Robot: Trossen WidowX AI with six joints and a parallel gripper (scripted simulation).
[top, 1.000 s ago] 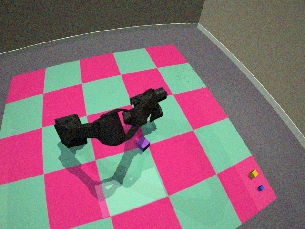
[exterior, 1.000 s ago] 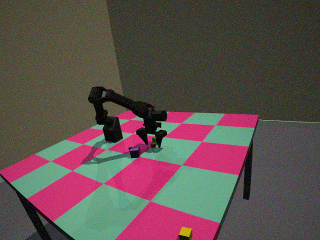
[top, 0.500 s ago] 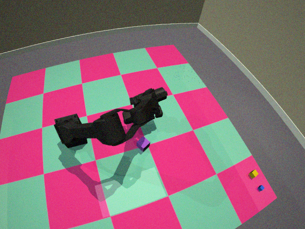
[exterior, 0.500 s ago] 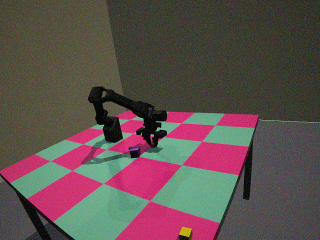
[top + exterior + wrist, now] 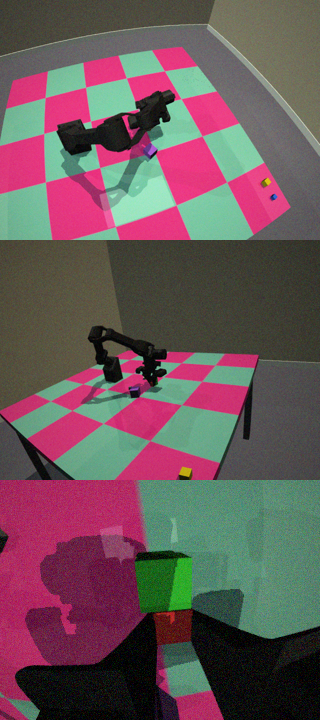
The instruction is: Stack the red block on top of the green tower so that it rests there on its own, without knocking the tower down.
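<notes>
The purple cube is 40 mm behind my gripper tip, 120 mm to the right of it and 10 mm above it. Round my gripper tip: red block: right at my gripper tip; then small grey block: 120 mm behind, 60 mm to the right, 10 mm below; then small white block: 120 mm behind, 90 mm to the left, 10 mm below.
</notes>
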